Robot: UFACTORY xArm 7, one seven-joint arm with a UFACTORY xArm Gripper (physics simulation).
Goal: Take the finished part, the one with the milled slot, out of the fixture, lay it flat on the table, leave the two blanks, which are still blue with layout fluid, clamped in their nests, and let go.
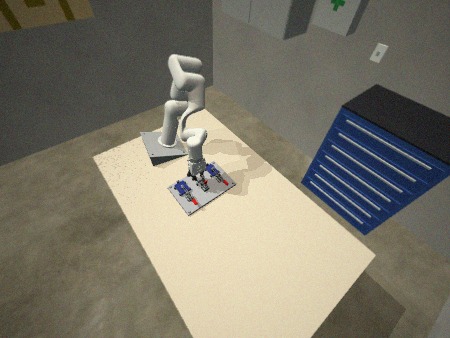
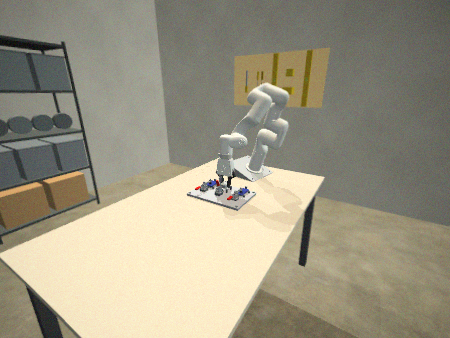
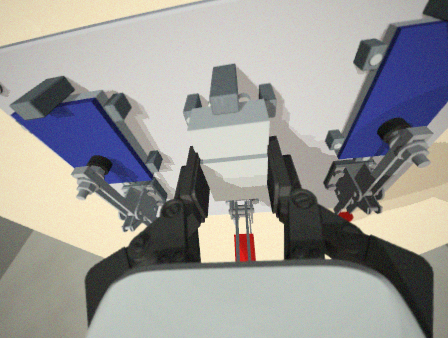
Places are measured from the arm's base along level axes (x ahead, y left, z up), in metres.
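Where they show: gripper, fingertip midpoint: point(image 1: 198, 177) point(image 2: 225, 185) point(image 3: 234, 156); arm's base at its link origin: point(image 1: 167, 142) point(image 2: 253, 168).
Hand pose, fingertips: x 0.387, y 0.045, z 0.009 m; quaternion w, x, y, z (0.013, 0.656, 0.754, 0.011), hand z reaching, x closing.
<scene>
Each offset is from my fingertips to the top centre of the thing. "pt": to the spot under its first point. Level surfaces: height alone.
The fixture plate point(image 1: 215, 192) point(image 2: 212, 199) point(image 3: 150, 55) lies on the table {dz -0.047 m} point(image 1: 250, 260) point(image 2: 150, 250). My gripper point(image 1: 198, 179) point(image 2: 226, 183) point(image 3: 234, 156) is shut on the finished part {dx -0.003, dy +0.000, dz +0.016 m} point(image 3: 230, 140), pale with a slot line across it, at the middle nest. The part looks slightly raised and apart from the nest's dark end stop {pt dx -0.047, dy -0.006, dz +0.001 m} point(image 3: 224, 90); its underside is hidden. The left blue blank {dx +0.007, dy -0.110, dz -0.011 m} point(image 1: 182, 188) point(image 2: 212, 183) point(image 3: 65, 130) and the right blue blank {dx -0.026, dy +0.107, dz -0.016 m} point(image 1: 214, 171) point(image 2: 243, 191) point(image 3: 400, 80) sit in their nests under clamp pads.
The middle toggle clamp {pt dx +0.080, dy +0.010, dz -0.003 m} point(image 3: 242, 207) is swung back, its red handle {dx +0.080, dy +0.010, dz +0.059 m} point(image 3: 245, 247) showing between the fingers. The outer clamps {pt dx +0.070, dy -0.092, dz -0.003 m} point(image 3: 142, 202) {pt dx +0.040, dy +0.106, dz -0.002 m} point(image 3: 355, 185) stand close on both sides. The robot's base plate point(image 1: 157, 145) point(image 2: 252, 172) is behind the fixture.
</scene>
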